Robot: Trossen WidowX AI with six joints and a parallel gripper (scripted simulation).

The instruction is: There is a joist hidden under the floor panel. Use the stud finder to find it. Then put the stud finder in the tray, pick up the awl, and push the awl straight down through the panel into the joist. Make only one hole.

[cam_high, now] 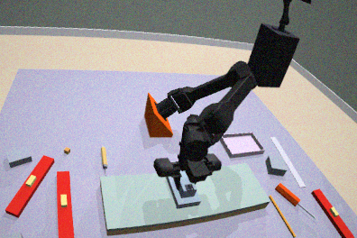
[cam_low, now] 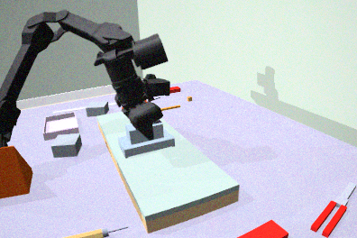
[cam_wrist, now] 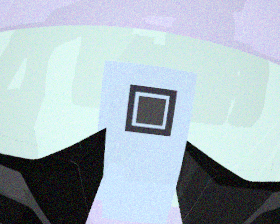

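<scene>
The pale pink tray is 34 cm to the left of my gripper tip, 21 cm behind it and 5 cm below it. From my gripper tip the other things lie so: yellow pencil: 32 cm to the left, 14 cm ahead, 6 cm below; then awl: 21 cm to the right, 17 cm behind, 6 cm below; then stud finder: 2 cm above, 1 cm ahead.
</scene>
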